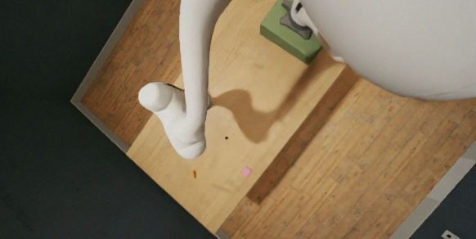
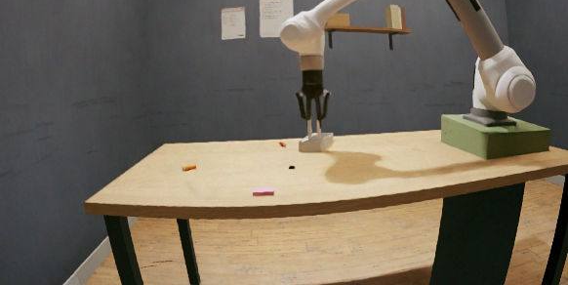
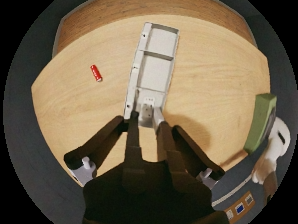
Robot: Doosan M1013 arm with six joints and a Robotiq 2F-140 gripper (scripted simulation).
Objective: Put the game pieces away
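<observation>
My gripper is now 6 cm above the white cube. The rest, counted from my hand: grey bin (3 cm behind, 8 cm to the right, 6 cm below); red piece (11 cm ahead, 12 cm to the right, 7 cm below); black piece (11 cm ahead, 24 cm to the left, 8 cm below).
</observation>
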